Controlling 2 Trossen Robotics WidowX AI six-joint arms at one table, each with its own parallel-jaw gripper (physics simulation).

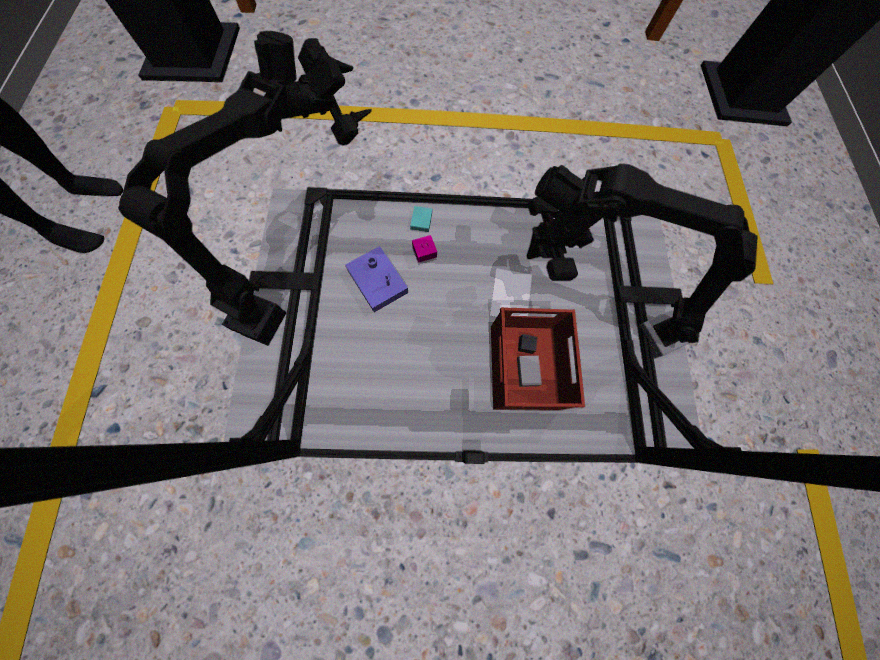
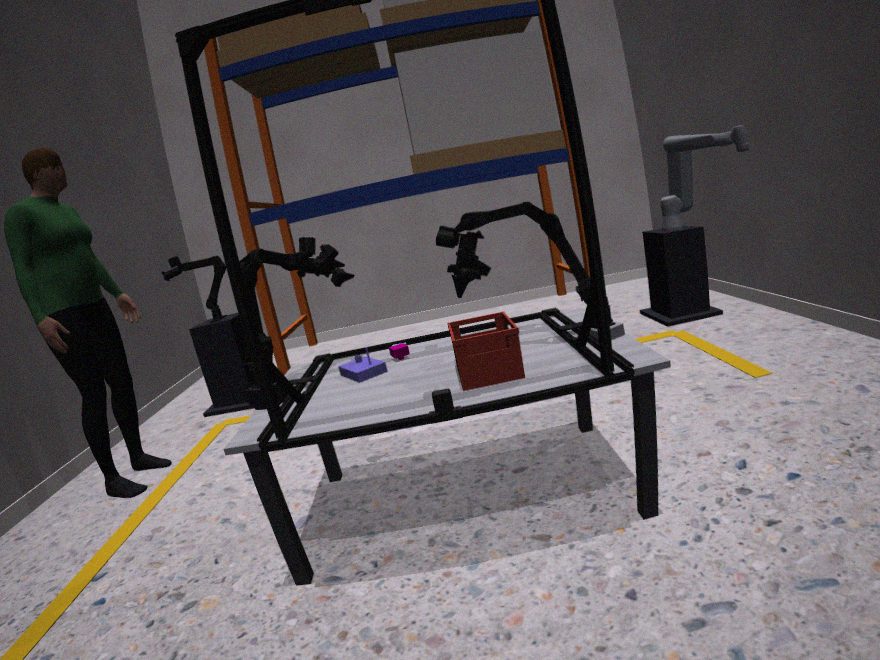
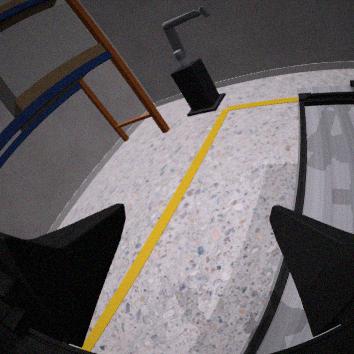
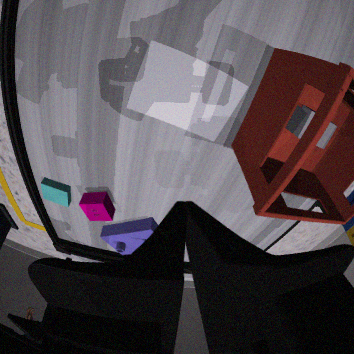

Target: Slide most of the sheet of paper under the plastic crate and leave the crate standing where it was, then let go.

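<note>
The white sheet of paper (image 1: 510,287) (image 4: 170,114) lies flat on the table behind the red crate (image 1: 543,407) (image 2: 490,360) (image 4: 272,90). The sheet's crate-side edge meets the shadow beside the crate; whether any of it lies under the crate cannot be told. The crate stands upright at the right of the table. My right gripper (image 1: 537,248) (image 2: 460,291) (image 4: 183,208) is shut and empty, raised above the table near the sheet. My left gripper (image 1: 359,90) (image 2: 345,270) (image 3: 200,213) is open and empty, held up beyond the table's far left corner.
The crate holds a dark block (image 1: 527,343) (image 4: 299,120) and a grey block (image 1: 529,370) (image 4: 326,135). A purple block with pegs (image 1: 376,284) (image 2: 362,369), a magenta block (image 1: 424,248) (image 4: 97,207) and a teal block (image 1: 420,218) (image 4: 55,192) lie left of the sheet. A black frame edges the table.
</note>
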